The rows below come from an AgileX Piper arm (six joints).
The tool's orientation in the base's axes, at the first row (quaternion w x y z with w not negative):
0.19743, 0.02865, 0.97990, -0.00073
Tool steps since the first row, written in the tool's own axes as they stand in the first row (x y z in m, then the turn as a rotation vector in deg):
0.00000, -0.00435, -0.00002, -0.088, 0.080, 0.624
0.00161, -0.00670, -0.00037, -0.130, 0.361, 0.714
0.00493, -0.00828, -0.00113, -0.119, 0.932, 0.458
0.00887, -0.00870, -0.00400, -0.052, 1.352, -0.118
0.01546, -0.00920, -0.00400, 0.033, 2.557, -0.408
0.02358, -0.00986, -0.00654, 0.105, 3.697, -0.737
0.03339, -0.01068, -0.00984, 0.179, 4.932, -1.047
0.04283, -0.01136, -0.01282, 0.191, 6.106, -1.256
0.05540, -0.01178, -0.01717, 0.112, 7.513, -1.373
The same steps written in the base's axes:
-0.00025, -0.00434, -0.00002, 0.327, 0.067, -0.541
-0.00200, -0.00659, -0.00035, 0.416, 0.344, -0.604
-0.00544, -0.00798, -0.00095, 0.339, 0.918, -0.367
-0.01020, -0.00814, 0.00017, 0.079, 1.348, 0.142
-0.01630, -0.00827, -0.00239, -0.044, 2.560, 0.389
-0.02479, -0.00844, -0.00319, -0.173, 3.706, 0.675
-0.03514, -0.00867, -0.00395, -0.291, 4.947, 0.945
-0.04502, -0.00879, -0.00487, -0.317, 6.123, 1.145
-0.05830, -0.00845, -0.00572, -0.210, 7.524, 1.297

